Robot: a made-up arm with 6 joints.
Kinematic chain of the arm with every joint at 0, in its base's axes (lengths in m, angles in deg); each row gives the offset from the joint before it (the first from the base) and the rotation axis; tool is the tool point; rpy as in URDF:
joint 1: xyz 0 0.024 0.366 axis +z
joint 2: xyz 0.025 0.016 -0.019 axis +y
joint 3: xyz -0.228 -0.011 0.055 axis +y
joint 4: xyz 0.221 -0.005 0.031 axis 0.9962 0 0.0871
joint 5: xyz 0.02 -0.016 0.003 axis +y
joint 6: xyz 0.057 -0.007 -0.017 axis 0.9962 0 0.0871
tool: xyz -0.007 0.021 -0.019 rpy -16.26 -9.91 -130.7
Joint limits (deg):
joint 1: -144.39..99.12
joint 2: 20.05..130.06
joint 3: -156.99..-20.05
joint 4: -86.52..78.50
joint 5: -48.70..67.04
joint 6: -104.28..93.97
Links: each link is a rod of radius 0.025 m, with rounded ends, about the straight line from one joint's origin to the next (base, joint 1, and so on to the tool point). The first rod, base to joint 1, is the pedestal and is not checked.
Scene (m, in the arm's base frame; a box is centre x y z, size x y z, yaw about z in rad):
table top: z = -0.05
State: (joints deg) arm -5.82 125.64 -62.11 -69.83 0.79 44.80
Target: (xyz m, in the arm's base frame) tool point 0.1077 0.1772 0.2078
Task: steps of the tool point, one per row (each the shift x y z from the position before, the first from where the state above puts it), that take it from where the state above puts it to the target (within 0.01 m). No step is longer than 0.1 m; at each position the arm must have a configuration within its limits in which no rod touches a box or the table.
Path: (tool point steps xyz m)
1: -0.0275 0.0755 -0.0174
2: -0.0441 0.0606 -0.0135
3: -0.0547 0.0424 -0.0093
4: -0.0591 0.0230 -0.0050
5: -0.0574 0.0042 -0.0006

